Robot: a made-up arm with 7 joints. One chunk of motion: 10 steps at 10 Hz.
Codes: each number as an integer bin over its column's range. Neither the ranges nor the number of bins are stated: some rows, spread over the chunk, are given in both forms.
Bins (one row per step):
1: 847 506 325 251 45 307 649
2: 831 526 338 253 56 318 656
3: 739 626 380 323 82 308 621
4: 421 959 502 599 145 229 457
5: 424 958 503 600 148 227 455
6: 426 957 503 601 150 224 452
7: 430 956 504 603 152 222 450
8: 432 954 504 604 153 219 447
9: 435 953 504 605 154 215 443
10: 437 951 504 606 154 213 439
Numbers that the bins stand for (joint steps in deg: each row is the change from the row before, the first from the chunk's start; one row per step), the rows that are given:
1: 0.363 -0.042 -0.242 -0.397 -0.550 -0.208 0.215
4: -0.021 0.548 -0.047 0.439 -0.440 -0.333 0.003
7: -0.013 0.544 -0.045 0.449 -0.433 -0.344 -0.005
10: -0.006 0.538 -0.045 0.456 -0.430 -0.359 -0.017
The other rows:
2: 0.349 -0.016 -0.228 -0.392 -0.538 -0.191 0.222
3: 0.266 0.115 -0.182 -0.224 -0.510 -0.207 0.184
5: -0.018 0.547 -0.046 0.441 -0.437 -0.336 0.001
6: -0.016 0.545 -0.046 0.444 -0.435 -0.341 -0.002
8: -0.011 0.541 -0.045 0.451 -0.432 -0.349 -0.008
9: -0.008 0.540 -0.045 0.453 -0.430 -0.356 -0.012

